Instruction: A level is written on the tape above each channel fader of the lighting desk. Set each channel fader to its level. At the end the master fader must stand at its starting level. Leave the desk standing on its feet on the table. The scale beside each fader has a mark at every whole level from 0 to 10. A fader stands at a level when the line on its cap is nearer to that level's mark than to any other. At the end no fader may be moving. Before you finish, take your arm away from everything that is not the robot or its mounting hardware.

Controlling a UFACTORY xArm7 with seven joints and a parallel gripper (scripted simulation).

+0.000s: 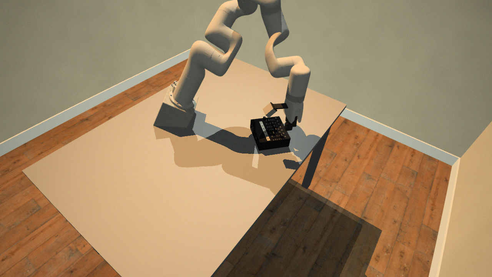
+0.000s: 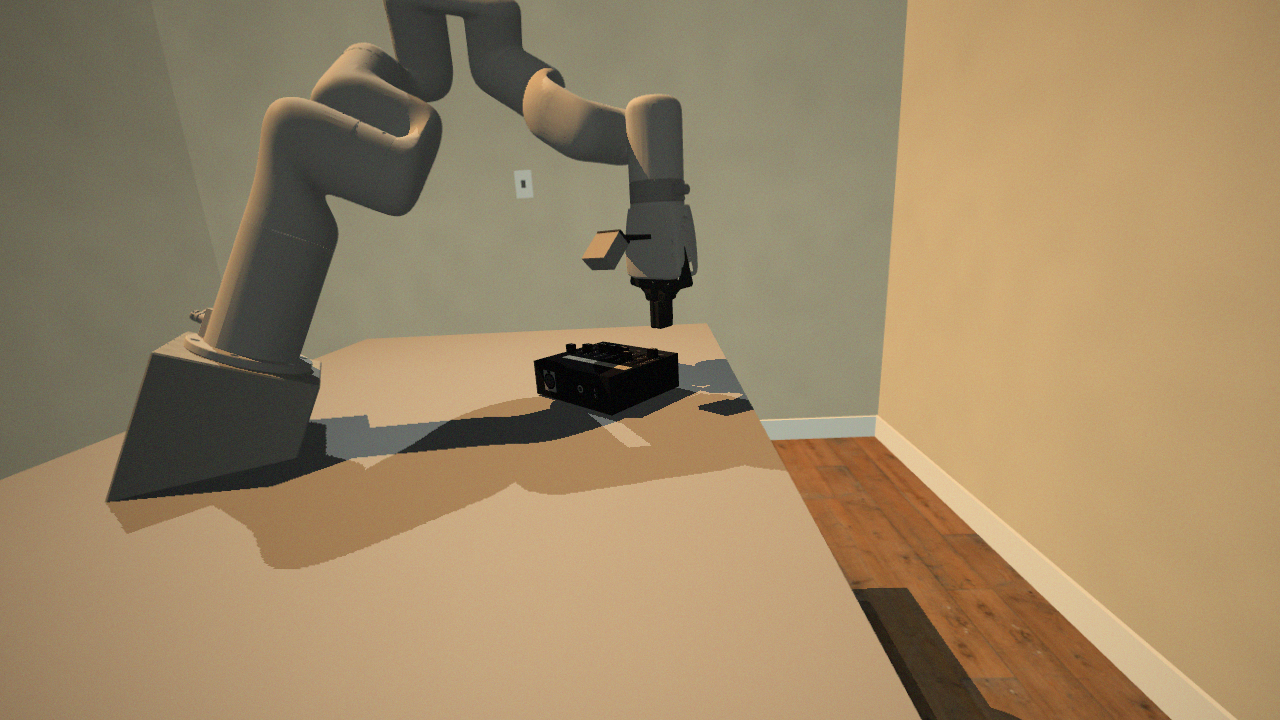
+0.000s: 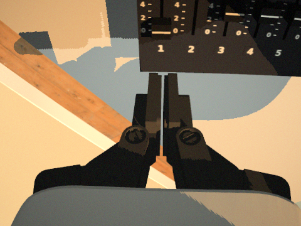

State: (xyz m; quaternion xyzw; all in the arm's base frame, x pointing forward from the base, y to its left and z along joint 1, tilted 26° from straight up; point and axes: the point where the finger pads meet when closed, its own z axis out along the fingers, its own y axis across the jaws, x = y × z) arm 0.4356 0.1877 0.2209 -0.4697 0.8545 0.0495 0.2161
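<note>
The channel 1 fader cap lies 1 cm behind my hand, 2 cm to the right of it and 5 cm below it. From my hand the other things lie so: channel 2 fader cap 5 cm behind, 4 cm to the right, 5 cm below; channel 4 fader cap 8 cm behind, 5 cm below; channel 3 fader cap 6 cm behind, 1 cm to the right, 5 cm below.
</note>
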